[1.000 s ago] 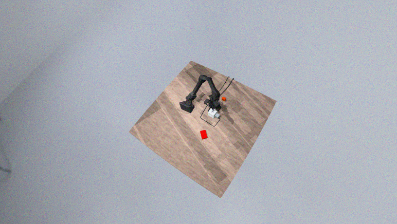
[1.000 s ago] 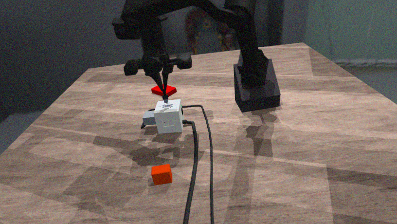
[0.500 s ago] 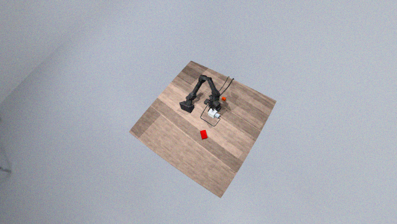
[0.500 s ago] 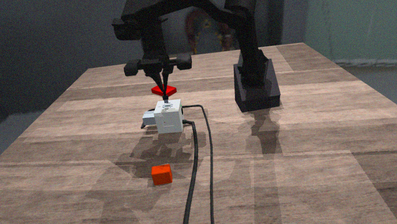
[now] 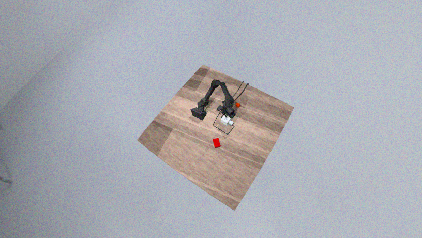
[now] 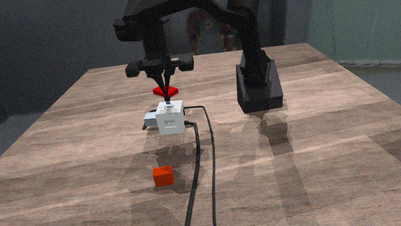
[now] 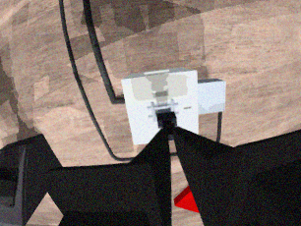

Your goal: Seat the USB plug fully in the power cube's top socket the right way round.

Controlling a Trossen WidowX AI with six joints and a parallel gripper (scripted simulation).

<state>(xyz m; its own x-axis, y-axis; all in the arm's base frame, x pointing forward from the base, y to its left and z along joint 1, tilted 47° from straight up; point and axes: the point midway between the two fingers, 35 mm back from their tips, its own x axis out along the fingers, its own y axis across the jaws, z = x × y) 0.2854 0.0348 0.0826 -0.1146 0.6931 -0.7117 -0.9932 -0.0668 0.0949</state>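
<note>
Right now my gripper tip is 20 mm above the black USB plug. The rest, counted from my gripper tip: red flat block (260 mm to the right, 120 mm below, 50 mm ahead); then orange block (240 mm to the left, 110 mm below).
</note>
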